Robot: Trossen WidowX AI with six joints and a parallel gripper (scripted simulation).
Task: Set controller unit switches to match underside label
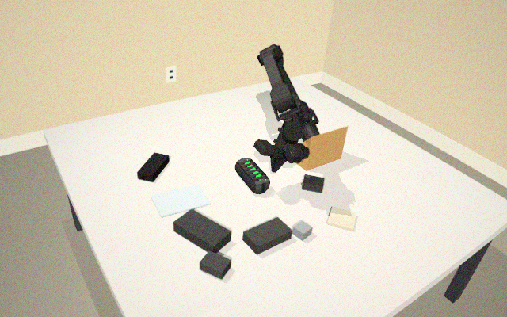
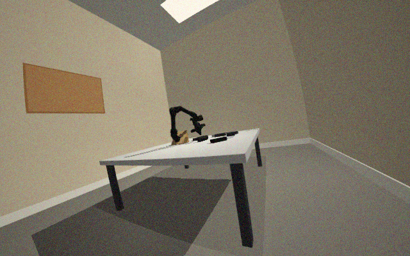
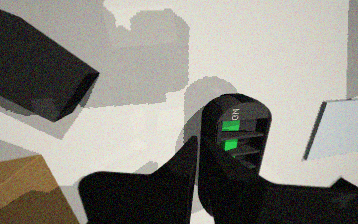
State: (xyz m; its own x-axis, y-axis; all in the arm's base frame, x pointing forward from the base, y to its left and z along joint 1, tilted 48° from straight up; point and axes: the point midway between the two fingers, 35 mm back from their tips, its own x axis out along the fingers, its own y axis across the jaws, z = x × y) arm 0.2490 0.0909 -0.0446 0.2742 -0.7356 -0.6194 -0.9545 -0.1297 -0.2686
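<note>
Now: the dark cube 120 mm behind my gripper tip, 70 mm to the left of it and 50 mm below it. Round my gripper tip: pale blue plate 300 mm ahead, 80 mm to the right, 60 mm below; then cream tile 240 mm to the left, 90 mm behind, 50 mm below; then grey cube 230 mm to the left, 60 mm ahead, 50 mm below.
</note>
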